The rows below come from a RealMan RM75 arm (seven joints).
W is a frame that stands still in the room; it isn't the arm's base.
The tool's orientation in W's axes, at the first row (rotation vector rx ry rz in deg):
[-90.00, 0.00, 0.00]
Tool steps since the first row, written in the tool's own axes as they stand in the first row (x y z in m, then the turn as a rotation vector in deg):
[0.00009, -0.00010, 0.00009, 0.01, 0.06, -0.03]
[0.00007, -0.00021, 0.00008, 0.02, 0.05, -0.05]
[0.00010, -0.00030, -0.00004, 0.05, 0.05, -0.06]
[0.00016, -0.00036, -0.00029, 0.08, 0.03, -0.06]
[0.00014, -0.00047, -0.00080, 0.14, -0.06, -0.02]
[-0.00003, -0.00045, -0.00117, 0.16, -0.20, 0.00]
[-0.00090, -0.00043, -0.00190, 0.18, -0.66, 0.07]
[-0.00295, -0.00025, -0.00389, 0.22, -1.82, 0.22]
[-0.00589, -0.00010, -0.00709, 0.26, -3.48, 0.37]
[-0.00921, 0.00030, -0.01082, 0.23, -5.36, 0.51]
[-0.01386, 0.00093, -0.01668, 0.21, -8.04, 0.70]
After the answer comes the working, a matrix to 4 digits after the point.
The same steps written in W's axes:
[0.00009, 0.00009, 0.00010, 0.01, -0.03, -0.06]
[0.00007, 0.00008, 0.00021, 0.02, -0.05, -0.05]
[0.00010, -0.00004, 0.00030, 0.05, -0.06, -0.05]
[0.00016, -0.00029, 0.00036, 0.08, -0.06, -0.03]
[0.00014, -0.00080, 0.00047, 0.14, -0.02, 0.06]
[-0.00003, -0.00117, 0.00045, 0.16, 0.00, 0.20]
[-0.00090, -0.00190, 0.00043, 0.18, 0.07, 0.66]
[-0.00295, -0.00389, 0.00025, 0.22, 0.22, 1.82]
[-0.00589, -0.00709, 0.00010, 0.26, 0.37, 3.48]
[-0.00921, -0.01082, -0.00030, 0.23, 0.51, 5.36]
[-0.01386, -0.01668, -0.00093, 0.21, 0.70, 8.04]

The tool's axes in the first row as the columns of a matrix, in W's axes (rounded; the answer above uses it unrounded):
[1.0000, 0.0000, 0.0000]
[0.0000, 0.0000, 1.0000]
[0.0000, -1.0000, 0.0000]

